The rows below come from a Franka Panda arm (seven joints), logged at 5 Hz.
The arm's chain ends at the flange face. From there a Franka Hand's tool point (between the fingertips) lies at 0.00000 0.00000 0.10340 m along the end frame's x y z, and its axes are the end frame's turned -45 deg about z.
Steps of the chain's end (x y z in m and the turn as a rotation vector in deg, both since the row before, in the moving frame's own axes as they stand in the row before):
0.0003, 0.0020, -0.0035, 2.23, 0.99, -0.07
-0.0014, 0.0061, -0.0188, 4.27, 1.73, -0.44
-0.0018, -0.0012, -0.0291, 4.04, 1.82, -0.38
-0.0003, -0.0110, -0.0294, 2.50, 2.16, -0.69
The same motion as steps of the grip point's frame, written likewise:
0.0029, 0.0000, -0.0036, 0.88, 2.28, -0.07
0.0023, 0.0001, -0.0191, 1.80, 4.24, -0.44
0.0070, -0.0050, -0.0294, 1.57, 4.14, -0.38
0.0135, -0.0085, -0.0296, 0.24, 3.30, -0.69

